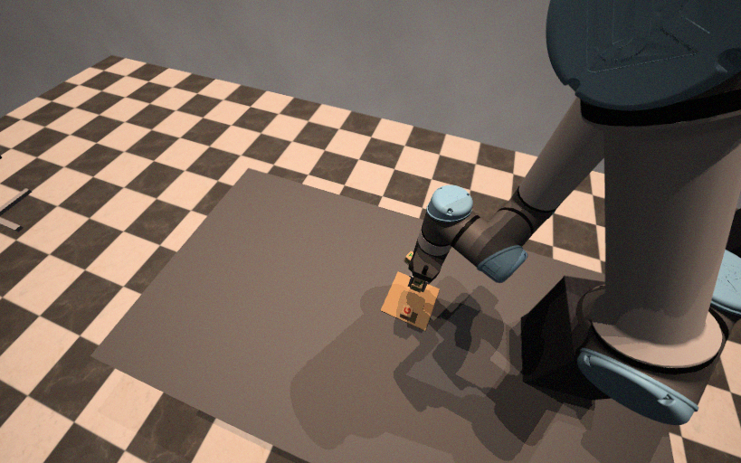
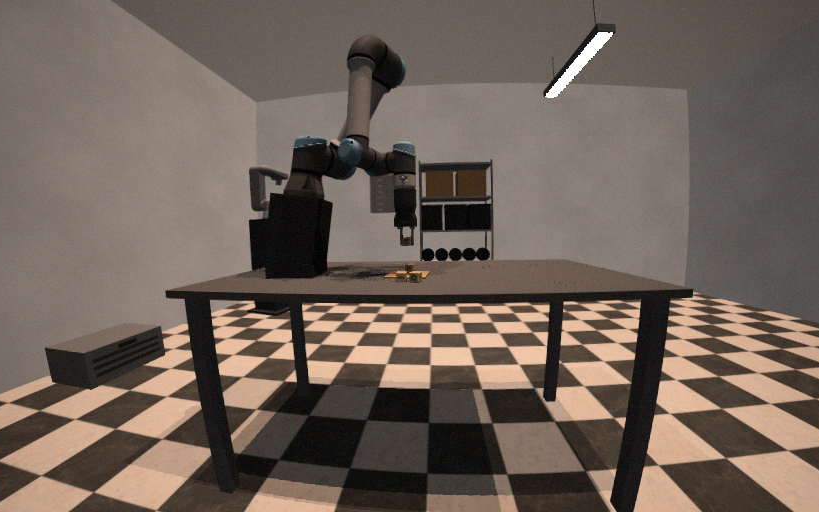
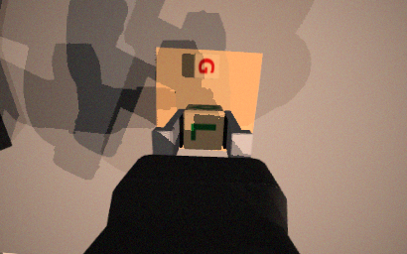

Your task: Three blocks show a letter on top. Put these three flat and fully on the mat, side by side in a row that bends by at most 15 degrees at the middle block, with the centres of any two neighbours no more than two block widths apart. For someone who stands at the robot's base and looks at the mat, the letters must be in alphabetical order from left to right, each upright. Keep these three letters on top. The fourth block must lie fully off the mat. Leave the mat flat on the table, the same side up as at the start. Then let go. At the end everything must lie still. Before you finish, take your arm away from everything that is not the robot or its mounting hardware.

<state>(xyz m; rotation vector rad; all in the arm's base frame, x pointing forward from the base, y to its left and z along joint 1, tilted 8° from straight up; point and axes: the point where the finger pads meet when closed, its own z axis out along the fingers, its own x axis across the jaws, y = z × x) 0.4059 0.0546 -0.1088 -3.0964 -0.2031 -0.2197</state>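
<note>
Now: hand 12 cm above the orange mat.
</note>
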